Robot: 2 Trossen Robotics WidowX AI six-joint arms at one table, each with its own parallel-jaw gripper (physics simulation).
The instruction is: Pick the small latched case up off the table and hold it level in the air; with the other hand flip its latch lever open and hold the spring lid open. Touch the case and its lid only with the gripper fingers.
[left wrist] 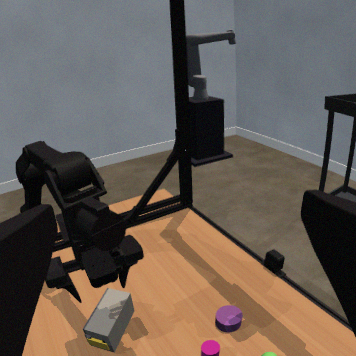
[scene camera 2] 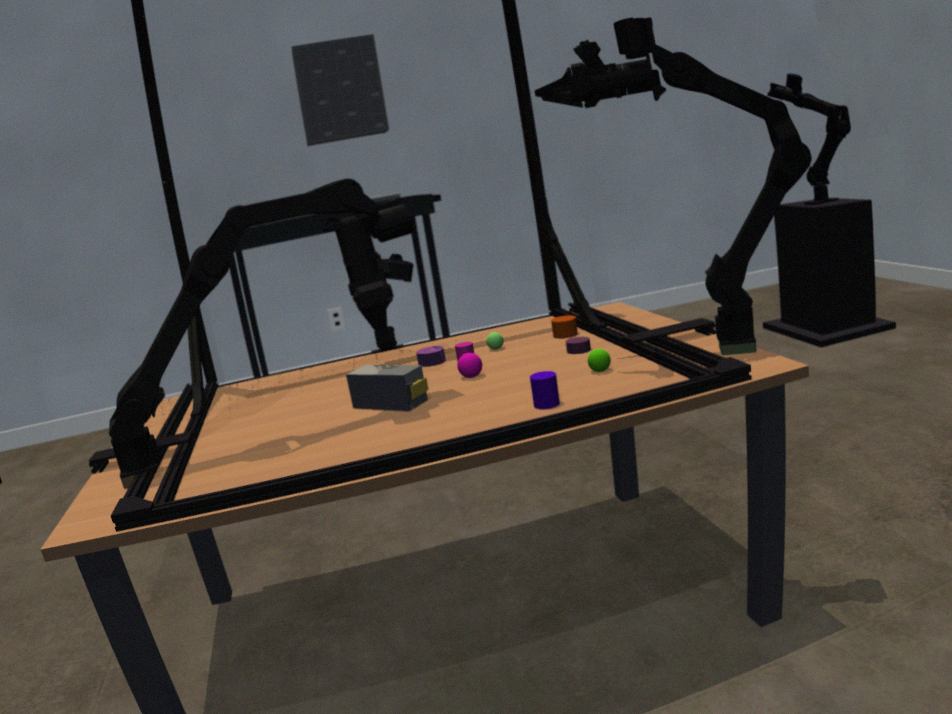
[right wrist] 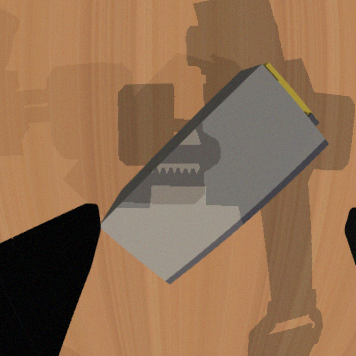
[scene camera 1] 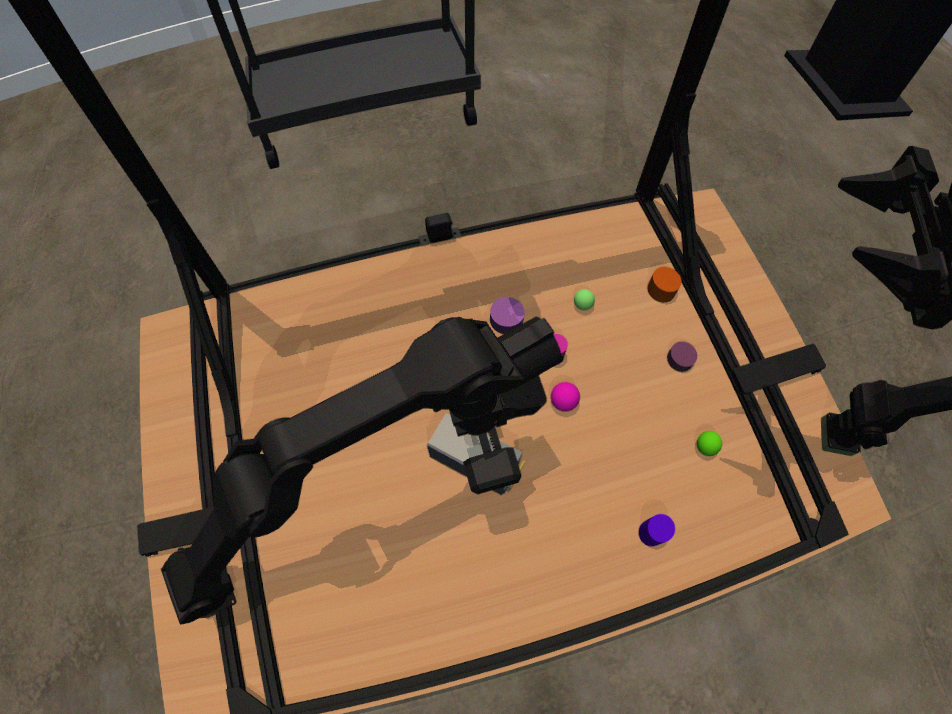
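Pixels of known places: left gripper, between the fingertips: (left wrist: 179, 211) (scene camera 2: 538, 95) (scene camera 1: 846, 215); right gripper, between the fingertips: (left wrist: 101, 294) (scene camera 2: 382, 335) (right wrist: 230, 219) (scene camera 1: 481, 434); left arm's base, origin of its link: (scene camera 2: 736, 339) (scene camera 1: 842, 433); right arm's base, origin of its link: (scene camera 2: 139, 467) (scene camera 1: 211, 591).
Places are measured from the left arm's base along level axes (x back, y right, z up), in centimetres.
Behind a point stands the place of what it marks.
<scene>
The small grey latched case (scene camera 1: 448, 440) @(x -66.9, y -16.0, z 4.6 cm) (scene camera 2: 378, 387) @(x -63.1, y -19.4, z 2.3 cm) (left wrist: 111, 316) @(x -61.1, y -15.2, z 4.6 cm) (right wrist: 272, 120) @(x -58.1, y -17.4, z 4.6 cm) rests flat on the table, lid side up, with its yellow latch lever (scene camera 2: 418, 388) @(x -55.9, y -18.8, z 1.4 cm) (left wrist: 98, 343) @(x -55.6, y -17.9, z 1.8 cm) (right wrist: 288, 89) @(x -55.9, y -18.0, z 2.5 cm) on one end face. My right gripper (scene camera 2: 386, 344) @(x -61.9, y -16.1, z 10.9 cm) (left wrist: 101, 294) @(x -61.9, y -16.1, z 10.9 cm) (right wrist: 230, 219) @(x -61.9, y -16.1, z 10.9 cm) is open and empty, pointing down above the case; in the right wrist view the case lies diagonally between the fingertips. In scene camera 1 the right arm hides part of the case. My left gripper (scene camera 1: 848, 218) @(x -30.7, y -0.3, z 48.4 cm) (scene camera 2: 538, 92) @(x -30.7, y -0.3, z 48.4 cm) (left wrist: 179, 211) @(x -30.7, y -0.3, z 48.4 cm) is open and empty, high up beyond the table's right edge in scene camera 1.
A magenta ball (scene camera 1: 565, 396) @(x -50.8, y -4.5, z 2.7 cm) (scene camera 2: 469, 365) @(x -50.0, y -5.9, z 1.1 cm), a magenta cylinder (scene camera 2: 464, 349) @(x -53.0, y 2.6, z 2.1 cm) and a purple disc (scene camera 1: 506, 314) @(x -62.8, y 9.1, z 0.9 cm) (scene camera 2: 431, 355) @(x -61.7, y 7.0, z 0.3 cm) are near the case. Blue (scene camera 1: 658, 529) @(x -33.7, y -22.7, z 3.1 cm), orange (scene camera 1: 665, 283) @(x -35.7, y 21.5, z 1.9 cm) and plum (scene camera 1: 682, 355) @(x -31.4, y 8.3, z 0.4 cm) cylinders and two green balls stand farther right. Black frame posts rise from the table.
</scene>
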